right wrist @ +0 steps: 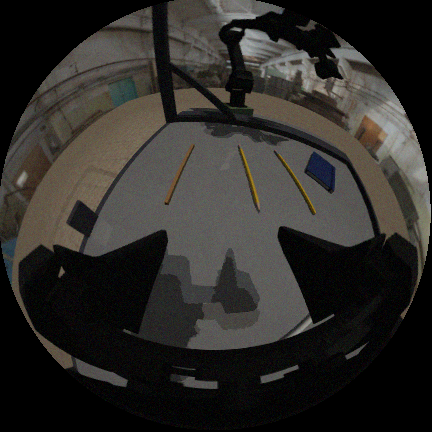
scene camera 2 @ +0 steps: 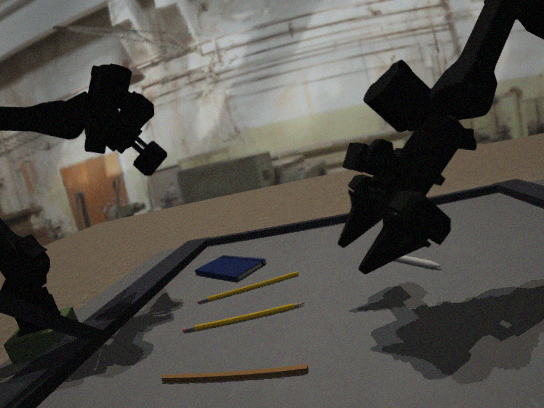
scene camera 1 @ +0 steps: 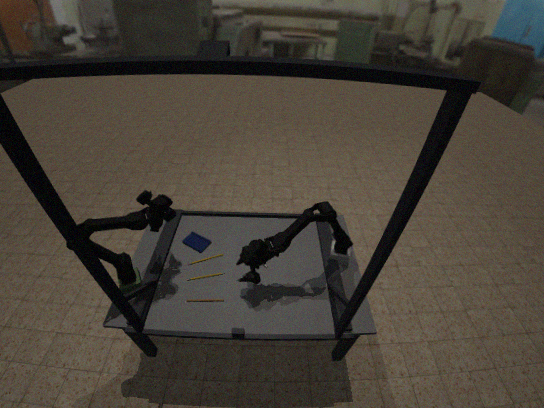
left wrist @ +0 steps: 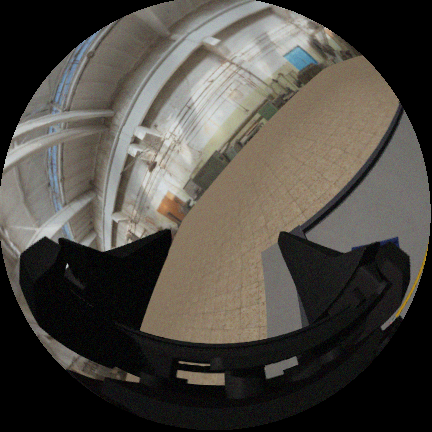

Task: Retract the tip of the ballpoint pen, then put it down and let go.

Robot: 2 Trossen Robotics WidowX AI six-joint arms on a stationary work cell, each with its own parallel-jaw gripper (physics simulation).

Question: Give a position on a black frame post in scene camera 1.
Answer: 452,107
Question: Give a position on a blue notebook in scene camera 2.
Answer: At 232,268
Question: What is my left gripper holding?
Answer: Nothing.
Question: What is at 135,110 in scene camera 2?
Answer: My left gripper.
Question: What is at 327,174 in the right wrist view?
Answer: A blue notebook.
